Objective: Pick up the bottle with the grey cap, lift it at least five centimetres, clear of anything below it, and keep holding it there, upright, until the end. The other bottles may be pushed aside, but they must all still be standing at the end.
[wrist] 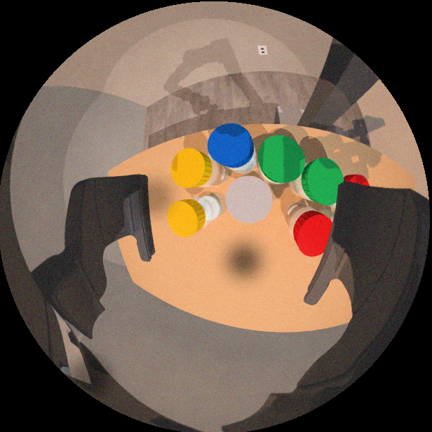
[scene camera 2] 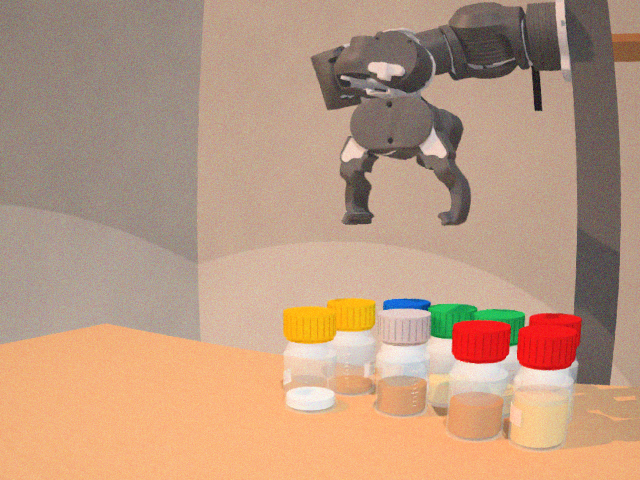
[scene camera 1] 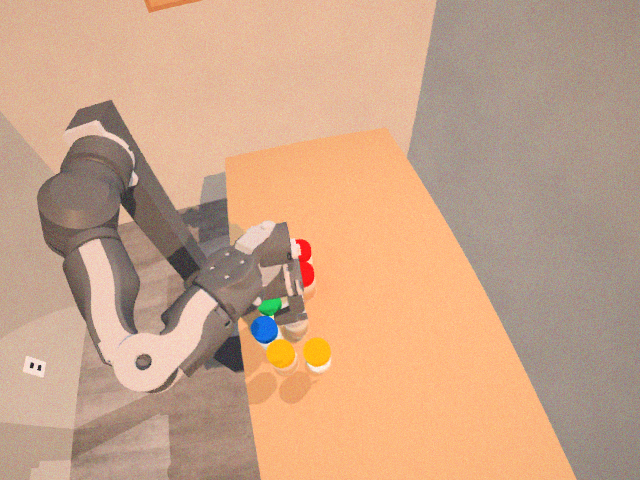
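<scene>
The bottle with the grey cap (scene camera 2: pixel 403 327) (wrist: pixel 249 199) stands upright on the table, with brown contents. In scene camera 1 part of its clear body (scene camera 1: pixel 296 331) shows below the lower finger, which hides its cap. My gripper (scene camera 1: pixel 299 281) (scene camera 2: pixel 404 219) (wrist: pixel 223 230) is open and empty, pointing down. In scene camera 2 its fingertips hang well above the caps, one on each side of the grey cap's line. In the wrist view the grey cap lies between the two fingers from left to right, but farther up the picture than the fingertips.
Yellow caps (scene camera 2: pixel 309 324) (scene camera 2: pixel 351 314) and a blue cap (wrist: pixel 230 145) are beside and behind the grey one. Green caps (wrist: pixel 281 159) (wrist: pixel 322 181) and several red caps (scene camera 2: pixel 481 341) (scene camera 2: pixel 547 346) are on its other side. These bottles stand upright, close together, near the table edge (scene camera 1: pixel 238 289).
</scene>
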